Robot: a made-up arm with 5 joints. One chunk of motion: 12 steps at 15 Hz.
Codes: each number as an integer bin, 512 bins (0 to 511) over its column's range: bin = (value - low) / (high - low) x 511, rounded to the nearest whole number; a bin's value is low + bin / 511 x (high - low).
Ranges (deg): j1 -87.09..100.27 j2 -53.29..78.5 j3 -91.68..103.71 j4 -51..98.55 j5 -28.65..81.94
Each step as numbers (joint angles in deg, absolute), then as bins.
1 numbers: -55.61 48.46 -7.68 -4.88 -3.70
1 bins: 86 395 220 158 115
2 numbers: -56.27 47.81 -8.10 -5.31 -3.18
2 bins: 84 392 219 156 118
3 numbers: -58.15 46.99 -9.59 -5.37 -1.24
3 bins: 79 389 215 156 127
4 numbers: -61.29 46.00 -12.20 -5.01 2.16
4 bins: 70 385 208 157 142
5 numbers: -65.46 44.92 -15.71 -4.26 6.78
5 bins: 59 381 199 160 164
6 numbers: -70.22 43.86 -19.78 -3.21 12.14
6 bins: 46 377 188 163 188
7 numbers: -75.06 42.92 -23.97 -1.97 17.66
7 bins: 33 373 177 168 214
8 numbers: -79.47 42.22 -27.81 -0.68 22.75
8 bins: 21 370 167 172 238
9 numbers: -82.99 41.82 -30.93 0.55 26.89
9 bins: 11 369 159 176 257
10 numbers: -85.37 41.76 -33.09 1.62 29.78
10 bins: 5 369 153 180 270
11 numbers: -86.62 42.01 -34.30 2.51 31.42
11 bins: 1 370 150 183 278
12 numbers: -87.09 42.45 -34.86 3.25 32.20
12 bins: 0 371 149 185 281
